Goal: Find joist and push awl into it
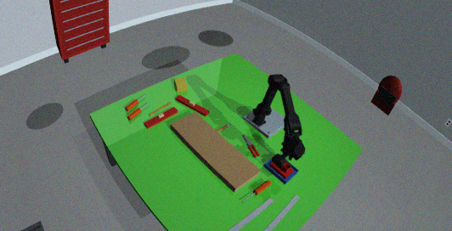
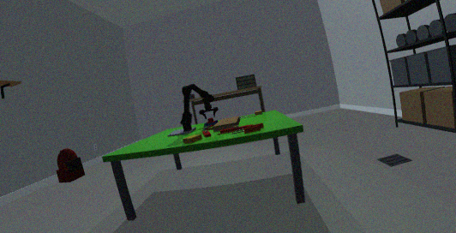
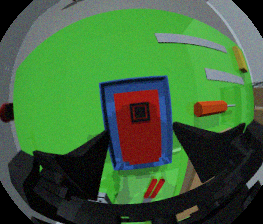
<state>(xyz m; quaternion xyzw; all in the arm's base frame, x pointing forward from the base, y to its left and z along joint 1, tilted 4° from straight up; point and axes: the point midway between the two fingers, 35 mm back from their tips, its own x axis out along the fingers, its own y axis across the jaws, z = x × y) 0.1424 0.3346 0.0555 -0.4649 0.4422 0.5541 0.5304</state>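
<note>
The stud finder is 10 mm to the left of my gripper tip and 10 mm below it. Also, from my gripper tip: awl (420 mm to the right, 50 mm below, 40 mm ahead); then blue tray (50 mm below, 10 mm to the right).
</note>
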